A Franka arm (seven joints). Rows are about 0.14 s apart.
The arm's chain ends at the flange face. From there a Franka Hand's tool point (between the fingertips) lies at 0.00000 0.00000 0.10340 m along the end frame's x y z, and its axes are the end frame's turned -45 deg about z.
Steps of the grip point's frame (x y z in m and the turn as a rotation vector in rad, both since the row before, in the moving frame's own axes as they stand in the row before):
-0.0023 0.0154 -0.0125 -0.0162 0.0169 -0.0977
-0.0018 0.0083 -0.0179 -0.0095 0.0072 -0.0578
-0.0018 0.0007 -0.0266 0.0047 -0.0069 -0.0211
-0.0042 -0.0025 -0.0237 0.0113 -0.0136 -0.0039
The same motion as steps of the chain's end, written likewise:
0.0068 0.0127 -0.0125 0.0005 0.0234 -0.0977
0.0034 0.0070 -0.0179 -0.0016 0.0118 -0.0578
0.0001 0.0016 -0.0266 -0.0016 -0.0082 -0.0211
-0.0029 0.0010 -0.0237 -0.0016 -0.0176 -0.0039

